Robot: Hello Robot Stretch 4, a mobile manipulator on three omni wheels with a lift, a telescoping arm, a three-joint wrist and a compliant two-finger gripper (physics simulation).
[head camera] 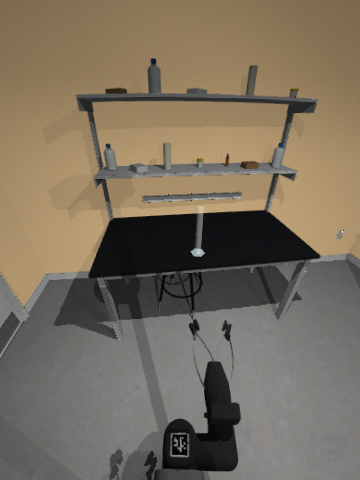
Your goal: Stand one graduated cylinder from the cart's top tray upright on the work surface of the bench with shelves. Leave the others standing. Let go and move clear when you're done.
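Frame: origin at the robot's base, x ahead, y left, z up, level; millimetres.
Where they show: hand, its tool point: [210, 325].
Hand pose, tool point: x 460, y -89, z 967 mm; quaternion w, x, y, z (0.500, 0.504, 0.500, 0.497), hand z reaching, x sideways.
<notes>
Each offset is from my tool point to the top centre of the thing. Level surfaces: height alone.
A graduated cylinder @[dx +697, dy -7, dz +103 mm] [199, 230] stands upright on its pale hexagonal foot on the black work surface @[dz -231 mm] [145, 245] of the bench with shelves, close to the front edge and near the middle of its width. My gripper [211, 329] is open, with its two fingertips apart and nothing between them. In the view it shows in front of the bench and below the cylinder's foot, apart from the cylinder. The cart and its other cylinders do not show in this view.
The lower shelf [185, 171] and upper shelf [225, 98] hold bottles, boxes and small jars. A rail [192, 197] runs along the wall under them. A stool @[dx +923, dy +102, dz -435 mm] [192, 292] stands under the bench, between the front legs. Part of a pale cabinet [9, 310] shows at the left edge.
</notes>
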